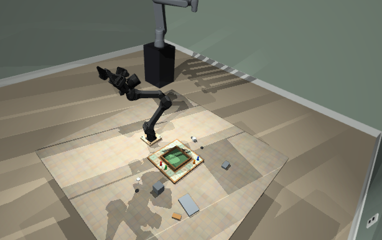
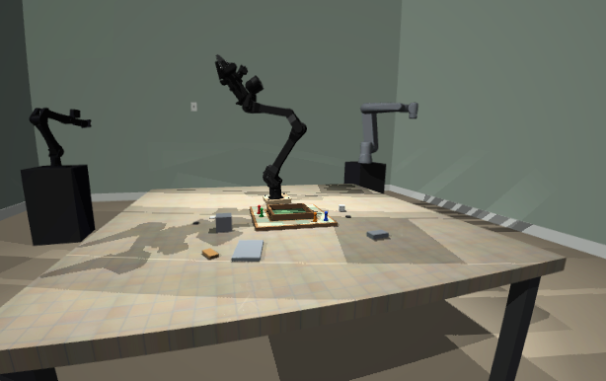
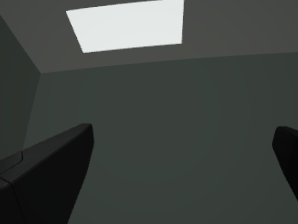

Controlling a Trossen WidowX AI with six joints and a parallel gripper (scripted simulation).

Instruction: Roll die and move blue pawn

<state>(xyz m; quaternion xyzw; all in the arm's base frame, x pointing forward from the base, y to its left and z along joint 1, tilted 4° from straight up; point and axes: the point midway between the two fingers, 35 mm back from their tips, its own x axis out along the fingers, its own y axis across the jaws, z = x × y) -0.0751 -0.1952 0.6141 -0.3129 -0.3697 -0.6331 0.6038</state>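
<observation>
Now: gripper tip 64 cm above the white die, 49 cm to the right of it and 31 cm short of it. Round my gripper tip: red pawn 62 cm below, 30 cm ahead, 13 cm to the left; then green pawn 62 cm below, 35 cm ahead, 13 cm to the left; then green tray 64 cm below, 34 cm ahead, 24 cm to the left.
</observation>
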